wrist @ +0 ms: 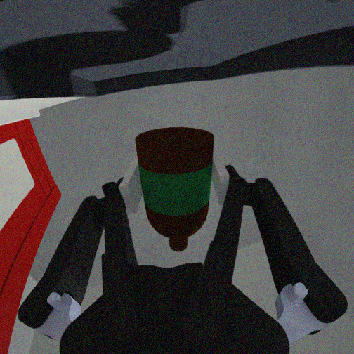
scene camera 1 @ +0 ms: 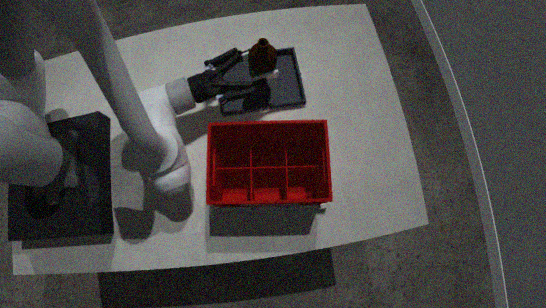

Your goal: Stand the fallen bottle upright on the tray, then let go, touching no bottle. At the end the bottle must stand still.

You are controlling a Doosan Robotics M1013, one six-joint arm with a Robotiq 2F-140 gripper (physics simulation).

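Frame: origin at the arm's base, x left, y back, z up, level; millimetres.
Seen in the pictures: arm's base, origin of the base link: (scene camera 1: 55, 164).
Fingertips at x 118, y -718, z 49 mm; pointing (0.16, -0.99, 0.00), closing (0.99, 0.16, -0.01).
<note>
Pixels of each thing's top centre, then the offset from my fingertips to it. "spot": a spot on its surface instead. Level surfaces: height alone.
- brown bottle, middle of its top: (scene camera 1: 261, 40) dx -8, dy +26, dz +115 mm
- dark grey tray, surface spot: (scene camera 1: 301, 85) spot: dx -48, dy -79, dz -93 mm
- red divided crate, middle of its top: (scene camera 1: 268, 161) dx -278, dy +74, dz +57 mm
- table, its level: dz -119 mm
The brown bottle (scene camera 1: 262, 58) (wrist: 175, 192) has a green band that shows in the wrist view. It looks about upright, neck up, over the back part of the tray in the scene view. My gripper (scene camera 1: 261, 65) (wrist: 175, 162) is shut on the bottle from the side, one finger on each side of its body. The dark grey tray (scene camera 1: 301, 85) (wrist: 250, 32) lies on the table beneath, with the shadows of gripper and bottle on it. I cannot tell whether the bottle's base touches the tray.
A red divided crate (scene camera 1: 270, 121) (wrist: 45, 172) stands just in front of the tray in the scene view. My arm (scene camera 1: 165, 120) reaches in from the left, over the table (scene camera 1: 370, 150). A black block (scene camera 1: 95, 205) is under the arm at the left.
</note>
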